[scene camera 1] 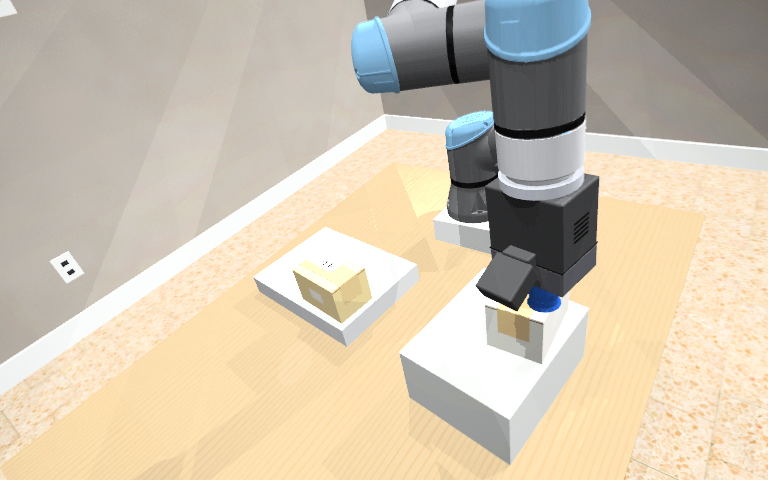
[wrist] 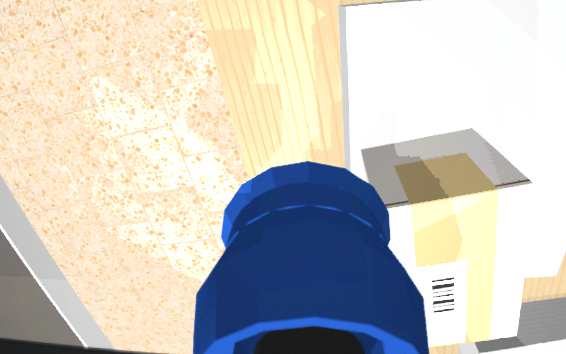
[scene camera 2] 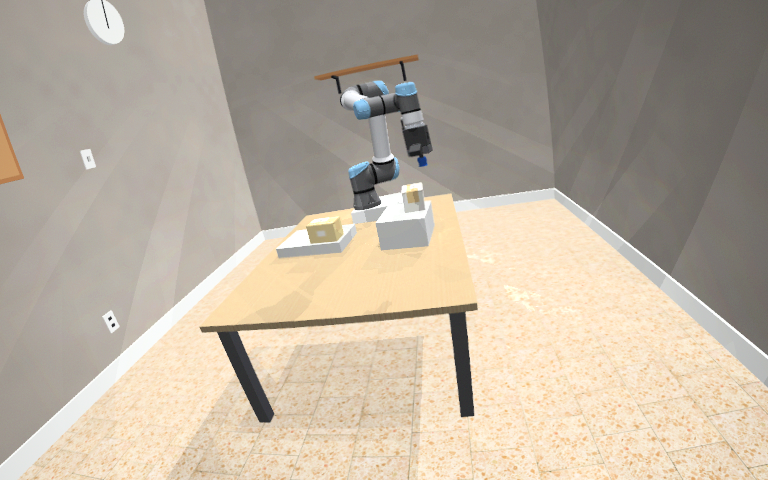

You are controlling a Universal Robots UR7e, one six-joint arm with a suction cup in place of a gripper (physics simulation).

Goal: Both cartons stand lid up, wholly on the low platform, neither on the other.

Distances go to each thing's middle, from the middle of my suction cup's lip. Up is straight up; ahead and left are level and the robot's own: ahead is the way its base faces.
Now: the tall white block (scene camera 1: 497,399) 7 cm behind my suction cup, 13 cm to the right of it and 27 cm below it.
